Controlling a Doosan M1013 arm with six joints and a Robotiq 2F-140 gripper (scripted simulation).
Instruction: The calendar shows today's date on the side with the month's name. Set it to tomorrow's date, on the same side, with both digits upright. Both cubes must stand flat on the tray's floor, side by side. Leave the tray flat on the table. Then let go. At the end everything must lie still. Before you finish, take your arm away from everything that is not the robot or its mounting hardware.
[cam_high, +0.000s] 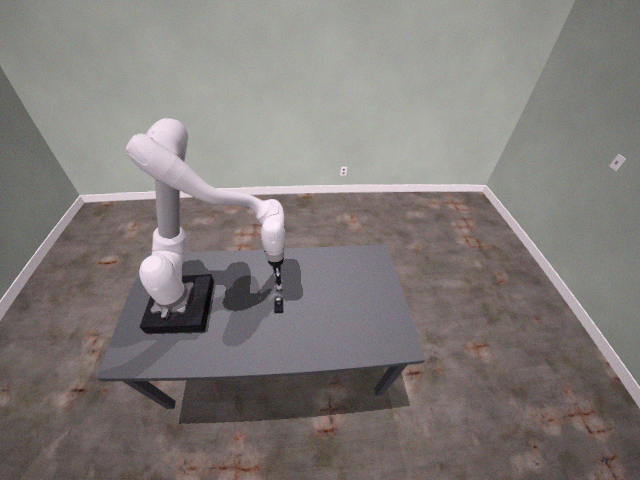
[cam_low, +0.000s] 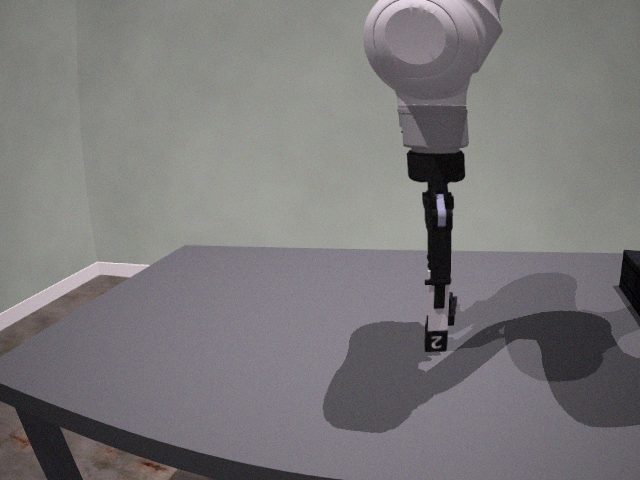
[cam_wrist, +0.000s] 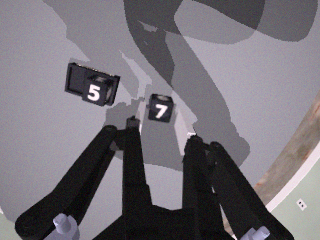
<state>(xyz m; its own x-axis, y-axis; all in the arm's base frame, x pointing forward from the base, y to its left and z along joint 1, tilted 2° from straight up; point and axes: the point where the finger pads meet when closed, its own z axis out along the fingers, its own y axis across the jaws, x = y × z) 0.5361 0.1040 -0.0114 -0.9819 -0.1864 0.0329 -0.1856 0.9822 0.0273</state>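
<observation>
Right now my hand is 60 mm above the black number cube. Also, from my hand: tray (110 mm to the right, 60 mm below).
</observation>
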